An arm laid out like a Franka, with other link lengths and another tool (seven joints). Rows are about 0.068 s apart.
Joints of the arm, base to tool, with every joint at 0 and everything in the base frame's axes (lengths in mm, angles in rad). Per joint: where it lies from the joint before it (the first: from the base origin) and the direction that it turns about. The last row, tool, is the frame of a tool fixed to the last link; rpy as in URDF.
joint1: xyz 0 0 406.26 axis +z
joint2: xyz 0 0 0 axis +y
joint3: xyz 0 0 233.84 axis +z
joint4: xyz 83.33 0 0 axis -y
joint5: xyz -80.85 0 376.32 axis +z
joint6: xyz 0 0 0 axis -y
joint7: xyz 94.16 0 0 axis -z
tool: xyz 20 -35 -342.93 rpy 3.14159 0.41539 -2.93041
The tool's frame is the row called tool.
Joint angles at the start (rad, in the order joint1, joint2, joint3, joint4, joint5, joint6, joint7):
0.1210 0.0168 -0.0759 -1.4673 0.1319 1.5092 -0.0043
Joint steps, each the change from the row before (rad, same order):
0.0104 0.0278 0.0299 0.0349 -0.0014 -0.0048 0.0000
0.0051 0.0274 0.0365 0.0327 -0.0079 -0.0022 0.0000
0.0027 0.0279 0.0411 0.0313 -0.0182 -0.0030 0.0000
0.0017 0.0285 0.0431 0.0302 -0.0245 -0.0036 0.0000
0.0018 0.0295 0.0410 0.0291 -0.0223 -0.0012 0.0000
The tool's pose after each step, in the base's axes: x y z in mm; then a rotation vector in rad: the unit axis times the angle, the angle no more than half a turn. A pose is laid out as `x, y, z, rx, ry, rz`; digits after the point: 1 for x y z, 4 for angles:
581.5, 60.8, 410.7, -0.3827, 2.6567, 0.2585
585.5, 83.0, 410.3, -0.4398, 2.6487, 0.2622
588.4, 103.2, 408.6, -0.5006, 2.6426, 0.2560
590.4, 121.9, 406.1, -0.5626, 2.6369, 0.2448
592.5, 140.6, 402.8, -0.6199, 2.6290, 0.2385

